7 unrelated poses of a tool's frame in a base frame.
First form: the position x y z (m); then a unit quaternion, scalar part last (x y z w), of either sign.
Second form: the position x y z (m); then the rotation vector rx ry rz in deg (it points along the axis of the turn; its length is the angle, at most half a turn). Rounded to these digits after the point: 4 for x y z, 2 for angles.
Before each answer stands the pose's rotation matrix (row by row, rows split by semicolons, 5 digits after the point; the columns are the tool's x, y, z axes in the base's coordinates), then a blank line. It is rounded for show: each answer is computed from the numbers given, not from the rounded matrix.
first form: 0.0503 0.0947 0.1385 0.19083 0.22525 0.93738 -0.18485
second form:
-0.85883 0.43252 0.27448; -0.26058 -0.83019 0.49284; 0.44103 0.35174 0.82569

0.0503 0.0947 0.1385 -30.81 -36.37 -151.37
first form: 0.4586 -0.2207 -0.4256 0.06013 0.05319 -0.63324 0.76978
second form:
0.19235 0.98131 0.00574; -0.96852 0.19078 -0.15994; -0.15804 0.02521 0.98711

0.4586 -0.2207 -0.4256 7.47 6.61 -78.70
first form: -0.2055 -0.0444 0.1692 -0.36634 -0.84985 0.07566 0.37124
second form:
-0.45595 0.56650 -0.68644; 0.67885 0.72014 0.14340; 0.57557 -0.40060 -0.71291

-0.2055 -0.0444 0.1692 -53.82 -124.86 11.12
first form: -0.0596 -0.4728 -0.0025 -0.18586 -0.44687 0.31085 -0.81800
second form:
0.40735 0.67467 0.61554; -0.34244 0.73765 -0.58189; -0.84664 0.02625 0.53152

-0.0596 -0.4728 -0.0025 22.69 54.56 -37.95
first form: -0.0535 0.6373 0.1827 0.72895 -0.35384 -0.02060 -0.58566
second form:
0.74874 -0.54000 0.38443; -0.49174 -0.06359 0.86842; -0.44450 -0.83926 -0.31315

-0.0535 0.6373 0.1827 -97.40 47.28 2.75
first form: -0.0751 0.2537 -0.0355 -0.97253 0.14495 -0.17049 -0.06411
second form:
0.89985 -0.30380 0.31303; -0.26008 -0.94976 -0.17412; 0.35020 0.07527 -0.93365

-0.0751 0.2537 -0.0355 168.25 -25.08 29.50
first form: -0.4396 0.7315 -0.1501 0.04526 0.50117 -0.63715 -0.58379
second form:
-0.31428 -0.69856 -0.64284; 0.78930 0.18398 -0.58580; 0.52749 -0.69149 0.49356

-0.4396 0.7315 -0.1501 -6.05 -67.01 85.20
